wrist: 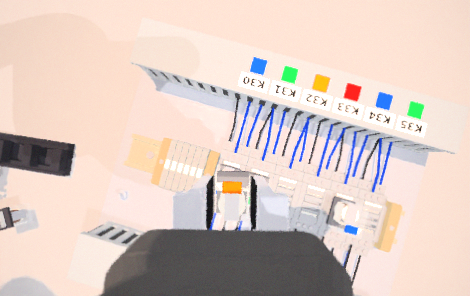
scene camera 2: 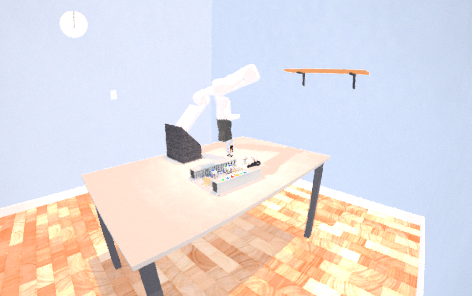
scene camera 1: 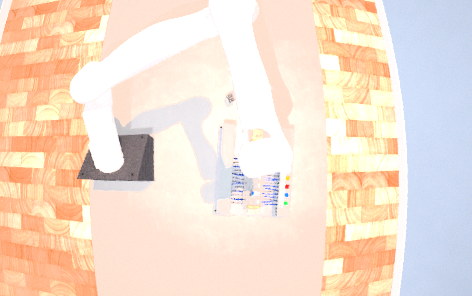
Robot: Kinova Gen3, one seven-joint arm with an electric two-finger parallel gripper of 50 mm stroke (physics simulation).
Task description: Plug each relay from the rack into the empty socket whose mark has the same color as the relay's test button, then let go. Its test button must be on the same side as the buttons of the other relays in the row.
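Frame: origin at the arm's base, x right, y ahead, z up, level; centimetres.
Seen in the pictures: gripper, fingertip midpoint: [wrist: 232,194] [scene camera 2: 230,152]; arm's base at its link origin: [scene camera 2: 179,131] [scene camera 1: 110,162].
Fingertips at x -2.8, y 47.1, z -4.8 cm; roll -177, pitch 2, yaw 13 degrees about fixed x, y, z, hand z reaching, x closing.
Note:
Offsets run from my fingertips to a thing's middle.
My gripper [wrist: 232,194] [scene camera 2: 230,151] is shut on a clear relay with an orange test button @(dx +0.0, dy -0.1, dz -0.5 cm) [wrist: 232,187], held upright above the left part of the socket row in the wrist view. The arm hides it in scene camera 1. The held relay's button faces the label side. A seated relay @(dx +10.4, dy -0.7, dz -9.9 cm) [wrist: 345,214] has its blue button on the opposite side. The orange mark @(dx +5.2, dy +10.1, dz -8.3 cm) [wrist: 321,83] [scene camera 1: 287,178] is at K32 and the red mark @(dx +8.0, dy +10.0, dz -8.3 cm) [wrist: 352,92] [scene camera 1: 287,186] at K33. The fingers hide part of the row. The black rack @(dx -23.4, dy -2.9, dz -13.5 cm) [wrist: 62,160] [scene camera 2: 254,164] shows partly; its red-button relay cannot be made out.
The labelled wire duct @(dx +3.2, dy +9.6, dz -11.3 cm) [wrist: 170,50] [scene camera 2: 240,181] stands along one side of the row, and another slotted duct @(dx +2.4, dy -10.5, dz -11.3 cm) [wrist: 95,255] along the other. Blue and black wires run beside the sockets. Yellowish end pieces @(dx +15.1, dy -0.9, dz -12.1 cm) [wrist: 391,227] stand at the rail's end. A small dark and clear object @(dx -22.4, dy -9.8, dz -12.5 cm) [wrist: 20,218] lies near the rack.

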